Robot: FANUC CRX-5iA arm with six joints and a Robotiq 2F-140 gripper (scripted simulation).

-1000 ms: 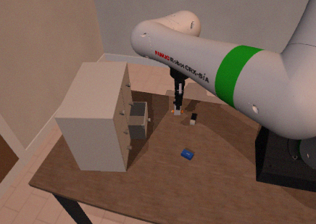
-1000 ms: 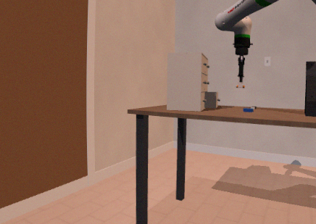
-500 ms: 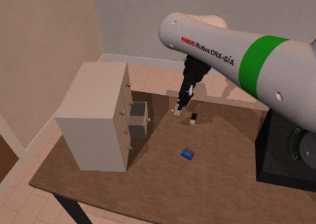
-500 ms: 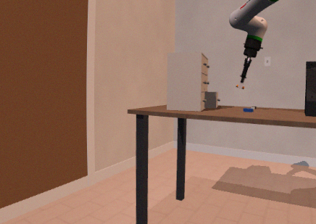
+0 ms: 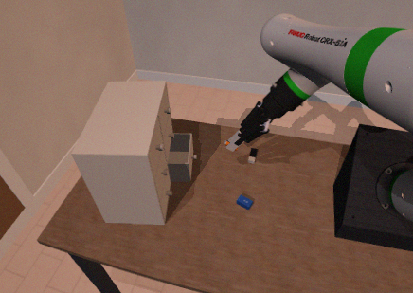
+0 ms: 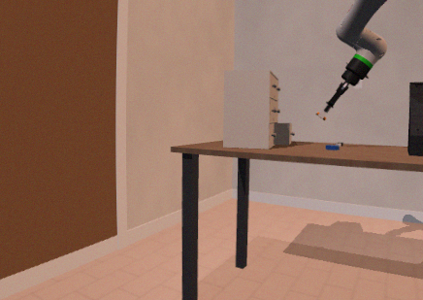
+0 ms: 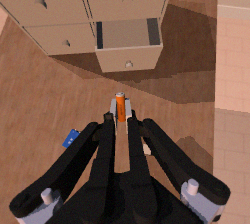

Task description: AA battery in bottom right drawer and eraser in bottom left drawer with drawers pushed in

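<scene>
The orange AA battery lies 2 cm below my hand and 2 cm ahead of it. Round my hand: blue AA battery 15 cm below, 12 cm to the left, 4 cm behind; eraser 15 cm below, 8 cm to the right, 6 cm behind.
</scene>
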